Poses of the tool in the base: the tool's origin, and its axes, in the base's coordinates. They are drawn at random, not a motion.
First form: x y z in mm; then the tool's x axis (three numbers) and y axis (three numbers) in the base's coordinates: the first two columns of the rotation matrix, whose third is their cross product.
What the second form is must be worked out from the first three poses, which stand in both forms.
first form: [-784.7, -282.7, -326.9, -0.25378, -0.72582, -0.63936, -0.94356, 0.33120, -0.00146]
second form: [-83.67, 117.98, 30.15, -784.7, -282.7, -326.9]
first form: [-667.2, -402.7, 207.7, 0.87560, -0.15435, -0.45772, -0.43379, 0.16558, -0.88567]
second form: [-80.65, 29.07, 12.12, -667.2, -402.7, 207.7]
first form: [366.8, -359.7, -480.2, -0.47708, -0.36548, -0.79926, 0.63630, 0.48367, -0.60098]
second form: [13.39, 96.88, -69.05, 366.8, -359.7, -480.2]
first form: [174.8, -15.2, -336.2, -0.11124, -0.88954, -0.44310, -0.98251, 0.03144, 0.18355]
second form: [-111.32, 120.13, 38.02, 174.8, -15.2, -336.2]
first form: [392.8, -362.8, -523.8, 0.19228, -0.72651, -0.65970, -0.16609, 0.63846, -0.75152]
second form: [-47.83, 77.38, -26.66, 392.8, -362.8, -523.8]
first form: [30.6, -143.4, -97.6, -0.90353, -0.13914, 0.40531, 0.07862, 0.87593, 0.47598]
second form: [2.54, -149.57, -39.41, 30.6, -143.4, -97.6]
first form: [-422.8, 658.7, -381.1, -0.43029, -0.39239, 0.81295, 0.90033, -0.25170, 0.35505]
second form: [-42.65, -60.21, -104.11, -422.8, 658.7, -381.1]
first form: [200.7, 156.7, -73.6, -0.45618, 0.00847, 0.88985, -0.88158, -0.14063, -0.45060]
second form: [58.24, -82.98, 96.10, 200.7, 156.7, -73.6]
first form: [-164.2, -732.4, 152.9, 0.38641, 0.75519, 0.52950, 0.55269, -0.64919, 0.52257]
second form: [136.77, 66.16, 64.13, -164.2, -732.4, 152.9]
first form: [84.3, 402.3, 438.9, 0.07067, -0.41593, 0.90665, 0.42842, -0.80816, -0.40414]
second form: [-100.34, -0.71, -103.18, 84.3, 402.3, 438.9]
